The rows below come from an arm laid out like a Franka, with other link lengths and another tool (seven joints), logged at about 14 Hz.
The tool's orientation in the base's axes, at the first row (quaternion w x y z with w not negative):
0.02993, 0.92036, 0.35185, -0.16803
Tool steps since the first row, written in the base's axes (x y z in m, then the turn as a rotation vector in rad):
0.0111, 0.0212, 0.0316, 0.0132, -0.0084, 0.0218
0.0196, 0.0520, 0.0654, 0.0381, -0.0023, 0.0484
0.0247, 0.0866, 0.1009, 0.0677, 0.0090, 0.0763
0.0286, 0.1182, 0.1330, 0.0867, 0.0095, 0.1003
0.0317, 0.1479, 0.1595, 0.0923, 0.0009, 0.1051
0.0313, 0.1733, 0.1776, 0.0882, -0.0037, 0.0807
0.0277, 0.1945, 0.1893, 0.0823, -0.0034, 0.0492
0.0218, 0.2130, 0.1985, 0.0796, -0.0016, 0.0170
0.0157, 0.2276, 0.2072, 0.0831, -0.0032, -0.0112
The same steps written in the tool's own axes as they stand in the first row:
0.0108, -0.0106, -0.0366, -0.0034, 0.0136, -0.0229
0.0252, -0.0303, -0.0763, 0.0091, 0.0237, -0.0562
0.0391, -0.0551, -0.1172, 0.0276, 0.0330, -0.0929
0.0513, -0.0783, -0.1540, 0.0333, 0.0436, -0.1211
0.0637, -0.1002, -0.1850, 0.0301, 0.0534, -0.1257
0.0736, -0.1207, -0.2063, 0.0324, 0.0557, -0.1008
0.0808, -0.1397, -0.2200, 0.0389, 0.0536, -0.0695
0.0854, -0.1581, -0.2301, 0.0488, 0.0525, -0.0387
0.0876, -0.1736, -0.2391, 0.0595, 0.0578, -0.0129

